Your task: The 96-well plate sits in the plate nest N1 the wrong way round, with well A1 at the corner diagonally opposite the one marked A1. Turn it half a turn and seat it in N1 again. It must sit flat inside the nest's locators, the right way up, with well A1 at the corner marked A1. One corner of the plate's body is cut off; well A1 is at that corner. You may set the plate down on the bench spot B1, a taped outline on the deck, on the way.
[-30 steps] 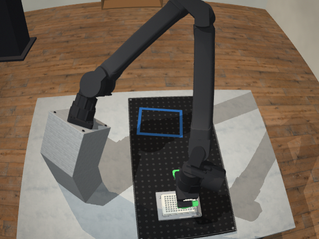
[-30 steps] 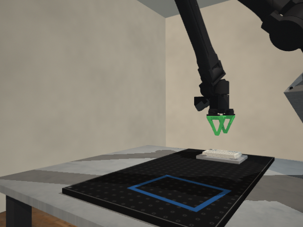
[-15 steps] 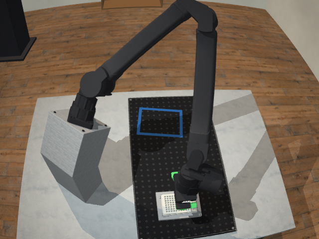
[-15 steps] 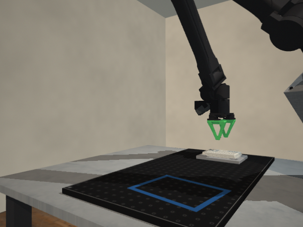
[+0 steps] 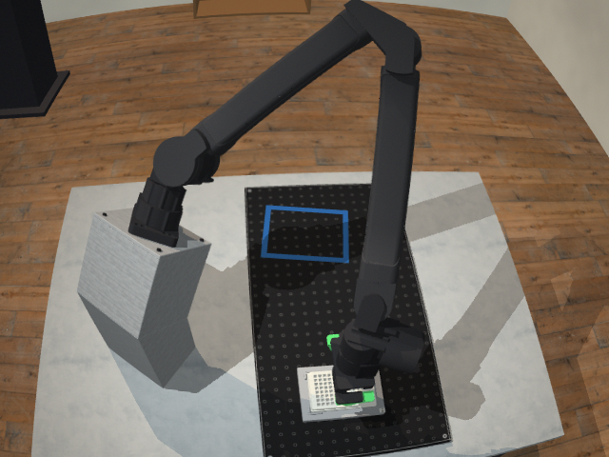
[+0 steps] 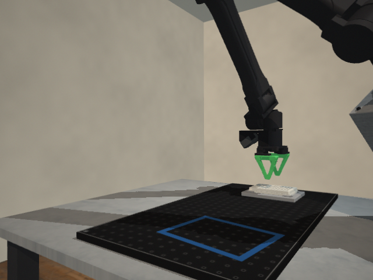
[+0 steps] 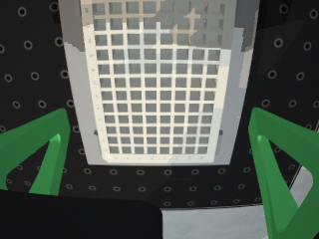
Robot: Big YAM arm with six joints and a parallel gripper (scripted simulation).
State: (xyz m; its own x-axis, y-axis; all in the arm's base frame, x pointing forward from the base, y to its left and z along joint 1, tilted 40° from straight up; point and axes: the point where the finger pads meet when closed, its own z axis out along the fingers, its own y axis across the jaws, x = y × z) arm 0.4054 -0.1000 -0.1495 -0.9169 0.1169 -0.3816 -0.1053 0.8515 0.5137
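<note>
Right now my hand is 50 mm above the white 96-well plate. Round my hand: grey plate nest N1: 60 mm below; then A1 mark: 80 mm ahead, 50 mm to the right, 50 mm below.
</note>
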